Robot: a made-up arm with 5 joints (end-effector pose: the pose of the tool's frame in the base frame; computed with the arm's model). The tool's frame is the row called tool. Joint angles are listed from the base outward.
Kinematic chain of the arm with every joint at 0, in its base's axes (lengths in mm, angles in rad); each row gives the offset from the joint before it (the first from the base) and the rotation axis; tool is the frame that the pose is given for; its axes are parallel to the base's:
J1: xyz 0 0 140 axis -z
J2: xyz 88 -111 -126 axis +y
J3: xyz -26 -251 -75 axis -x
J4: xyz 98 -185 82 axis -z
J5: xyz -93 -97 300 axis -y
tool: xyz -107 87 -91
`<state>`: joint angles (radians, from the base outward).
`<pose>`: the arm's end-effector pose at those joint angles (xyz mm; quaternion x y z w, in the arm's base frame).
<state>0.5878 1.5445 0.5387 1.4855 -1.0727</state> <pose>244.8 -292.9 -21.6 -0.1431 0.7111 -0.6665 0.1722</pose>
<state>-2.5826 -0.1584 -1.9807 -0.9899 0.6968</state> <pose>102.9 490.7 -414.2 0.7546 0.5935 0.2791 0.0225</pose>
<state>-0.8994 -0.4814 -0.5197 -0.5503 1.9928</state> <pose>607.6 -319.4 166.7 0.7162 -0.6555 0.1231 0.2056</pose>
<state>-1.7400 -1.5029 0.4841 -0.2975 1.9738</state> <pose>405.1 -131.5 139.8 -0.6011 0.7648 -0.0303 0.2299</pose>
